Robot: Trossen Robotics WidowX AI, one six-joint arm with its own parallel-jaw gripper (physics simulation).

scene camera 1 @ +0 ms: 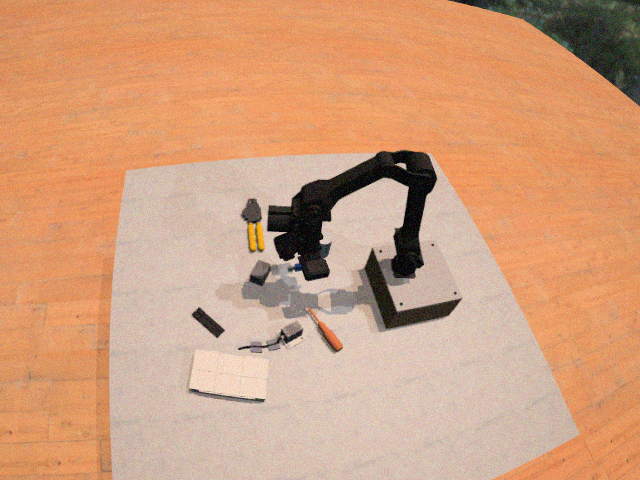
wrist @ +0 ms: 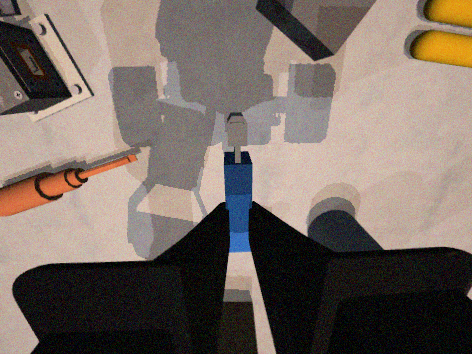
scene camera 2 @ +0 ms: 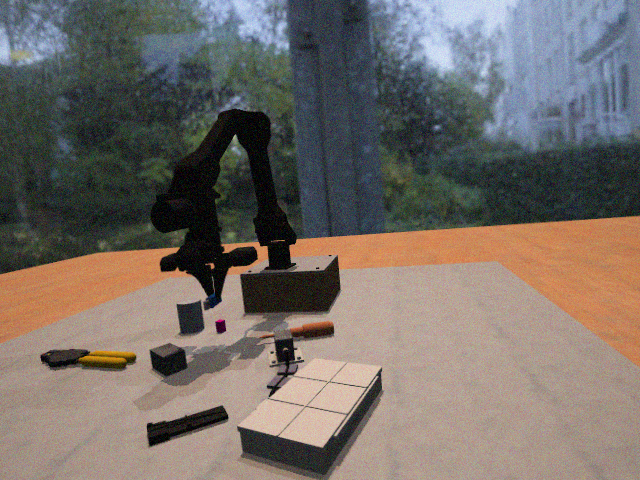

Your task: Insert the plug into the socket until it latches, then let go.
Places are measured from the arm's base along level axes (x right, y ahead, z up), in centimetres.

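Where they show: gripper, between the fingertips: (scene camera 1: 305,266) (wrist: 237,209) (scene camera 2: 215,300); arm's base, origin of its link: (scene camera 1: 403,268) (scene camera 2: 280,267).
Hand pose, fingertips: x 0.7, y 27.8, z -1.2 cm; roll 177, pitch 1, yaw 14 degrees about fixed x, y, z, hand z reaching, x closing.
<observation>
Things, the pixels of their top centre, and the offset from my fingertips. "spot": a spot on its surface instead.
- blue plug, centre of its top: (wrist: 238,194) (scene camera 2: 211,296) (scene camera 1: 300,264) dx -0.4, dy +1.6, dz +1.3 cm
- socket, centre of its top: (scene camera 2: 283,334) (scene camera 1: 291,329) dx -16.9, dy +4.0, dz -4.8 cm
- orange screwdriver, centre of its top: (wrist: 51,188) (scene camera 2: 296,326) (scene camera 1: 324,326) dx -15.0, dy -5.2, dz -6.6 cm
- dark block, centre of its top: (scene camera 2: 166,349) (scene camera 1: 260,269) dx +2.6, dy +12.2, dz -5.8 cm
- yellow-handled pliers, a spot on its surface: (scene camera 2: 103,358) spot: dx +15.7, dy +15.5, dz -7.3 cm
- blue-grey cylinder, centre of its top: (wrist: 368,283) (scene camera 2: 188,300) (scene camera 1: 323,237) dx +12.7, dy -6.3, dz -2.2 cm
- magenta block, centre of its top: (scene camera 2: 220,320) dx +4.6, dy -6.5, dz -6.8 cm
- black bar, centre of its top: (scene camera 2: 187,416) (scene camera 1: 207,320) dx -13.9, dy +26.4, dz -7.7 cm
- white tiled box, centre of its top: (scene camera 2: 317,392) (scene camera 1: 229,374) dx -29.9, dy +19.9, dz -5.8 cm
The blue plug (scene camera 1: 295,268) (scene camera 2: 212,301) (wrist: 238,180) has a grey metal tip, which points toward the top of the wrist view. My gripper (scene camera 2: 213,295) (wrist: 237,209) is shut on the plug's blue body and holds it above the mat, apart from the socket. The socket (scene camera 1: 292,331) (scene camera 2: 284,347) (wrist: 32,62) is a dark grey box on a white plate with screw holes, a cable behind it. Its opening shows at the upper left of the wrist view. In scene camera 1 the fingers partly hide the plug.
An orange screwdriver (scene camera 1: 329,335) (scene camera 2: 312,329) (wrist: 30,192) lies near the socket. A dark block (scene camera 1: 260,272) (scene camera 2: 168,358), yellow-handled pliers (scene camera 1: 253,227) (scene camera 2: 103,358), a blue-grey cylinder (scene camera 2: 190,317) (wrist: 337,230), a magenta block (scene camera 2: 220,326), a black bar (scene camera 1: 207,321) (scene camera 2: 187,424) and a white tiled box (scene camera 1: 229,374) (scene camera 2: 315,397) stand around.
</observation>
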